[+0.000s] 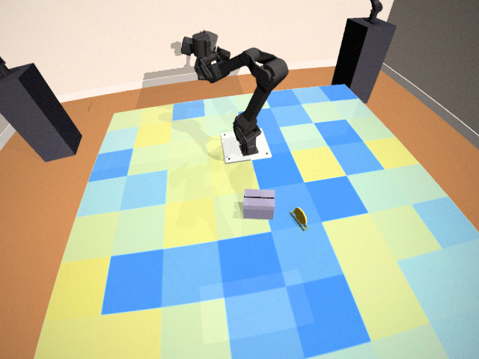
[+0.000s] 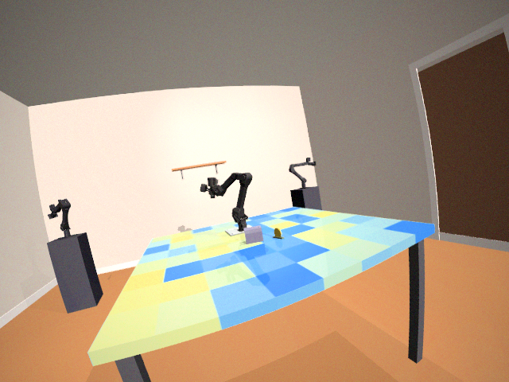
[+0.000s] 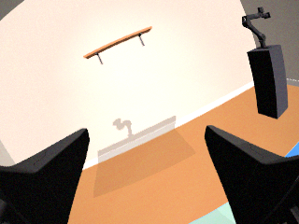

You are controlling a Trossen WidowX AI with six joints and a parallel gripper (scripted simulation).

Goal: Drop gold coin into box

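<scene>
Now: the gold coin 710 mm ahead of my gripper tip, 120 mm to the left of it and 280 mm below it.
</scene>
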